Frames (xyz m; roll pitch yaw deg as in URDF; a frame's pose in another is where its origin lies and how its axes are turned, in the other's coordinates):
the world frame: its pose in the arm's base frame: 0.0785 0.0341 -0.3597 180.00 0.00 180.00
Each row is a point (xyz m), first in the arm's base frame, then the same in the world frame.
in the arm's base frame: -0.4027 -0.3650 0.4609
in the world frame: 0.4812 -0.3991 -0.8206
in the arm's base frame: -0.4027 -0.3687 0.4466
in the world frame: 0.4812 -0.4028 -0.8063
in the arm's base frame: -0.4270 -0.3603 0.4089
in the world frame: 0.5055 -0.3944 -0.7686
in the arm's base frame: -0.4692 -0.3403 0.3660
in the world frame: 0.5477 -0.3744 -0.7257
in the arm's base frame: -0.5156 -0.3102 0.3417
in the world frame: 0.5941 -0.3443 -0.7014
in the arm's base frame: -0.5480 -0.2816 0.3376
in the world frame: 0.6265 -0.3157 -0.6973
